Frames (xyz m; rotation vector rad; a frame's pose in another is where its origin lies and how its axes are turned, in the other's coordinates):
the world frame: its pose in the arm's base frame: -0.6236 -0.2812 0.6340 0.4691 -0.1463 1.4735
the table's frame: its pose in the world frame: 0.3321 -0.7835 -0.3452 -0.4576 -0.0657 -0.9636
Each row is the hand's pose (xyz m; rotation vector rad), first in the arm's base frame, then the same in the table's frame.
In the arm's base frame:
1: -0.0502 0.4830 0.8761 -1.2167 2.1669 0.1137
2: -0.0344 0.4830 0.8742 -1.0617 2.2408 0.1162
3: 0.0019 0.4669 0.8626 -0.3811 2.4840 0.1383
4: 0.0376 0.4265 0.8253 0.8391 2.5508 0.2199
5: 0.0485 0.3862 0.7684 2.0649 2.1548 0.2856
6: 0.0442 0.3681 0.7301 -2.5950 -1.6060 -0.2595
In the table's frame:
1: 0.1671 0.4346 0.5329 -0.7952 2.6652 -0.1003
2: 0.1803 0.4273 0.5278 -0.6164 2.7037 -0.1264
3: 0.2020 0.3956 0.5124 0.1528 2.7732 -0.2068
4: 0.2059 0.3401 0.4776 1.4227 2.4751 -0.2409
5: 0.1829 0.2942 0.4293 2.5190 1.6824 -0.2051
6: 0.1610 0.2765 0.3973 -2.9367 -0.9834 0.1795

